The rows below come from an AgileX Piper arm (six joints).
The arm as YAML. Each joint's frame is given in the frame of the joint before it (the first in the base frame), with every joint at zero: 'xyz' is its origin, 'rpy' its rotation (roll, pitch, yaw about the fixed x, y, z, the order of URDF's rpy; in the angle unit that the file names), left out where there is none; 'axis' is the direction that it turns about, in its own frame. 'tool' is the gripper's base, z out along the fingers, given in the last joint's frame.
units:
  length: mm
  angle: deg
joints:
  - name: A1
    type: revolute
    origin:
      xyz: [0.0, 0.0, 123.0]
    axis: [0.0, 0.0, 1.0]
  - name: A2
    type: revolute
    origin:
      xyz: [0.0, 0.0, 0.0]
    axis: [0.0, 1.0, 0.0]
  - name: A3
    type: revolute
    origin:
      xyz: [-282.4, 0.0, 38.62]
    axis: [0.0, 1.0, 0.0]
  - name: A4
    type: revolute
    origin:
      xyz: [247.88, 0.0, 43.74]
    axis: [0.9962, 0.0, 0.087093]
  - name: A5
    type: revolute
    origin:
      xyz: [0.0, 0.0, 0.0]
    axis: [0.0, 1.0, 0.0]
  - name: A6
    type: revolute
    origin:
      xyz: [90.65, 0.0, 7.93]
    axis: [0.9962, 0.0, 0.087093]
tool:
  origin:
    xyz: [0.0, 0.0, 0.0]
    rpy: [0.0, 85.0, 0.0]
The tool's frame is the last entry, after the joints.
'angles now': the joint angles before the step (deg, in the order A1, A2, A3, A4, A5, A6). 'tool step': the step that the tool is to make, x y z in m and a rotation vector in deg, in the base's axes. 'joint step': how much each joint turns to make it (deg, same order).
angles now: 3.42, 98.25, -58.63, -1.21, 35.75, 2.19
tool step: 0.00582, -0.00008, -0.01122, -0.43, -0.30, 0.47
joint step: 0.00, 2.16, 0.02, -0.55, -2.45, -0.10
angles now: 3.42, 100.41, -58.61, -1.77, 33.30, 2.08
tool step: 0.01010, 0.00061, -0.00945, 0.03, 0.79, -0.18
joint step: 0.00, 2.96, -1.87, 0.01, -0.31, 0.19
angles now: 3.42, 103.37, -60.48, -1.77, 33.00, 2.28
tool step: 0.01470, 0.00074, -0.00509, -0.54, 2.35, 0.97
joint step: 0.00, 3.58, -4.38, 0.00, 3.17, -1.10
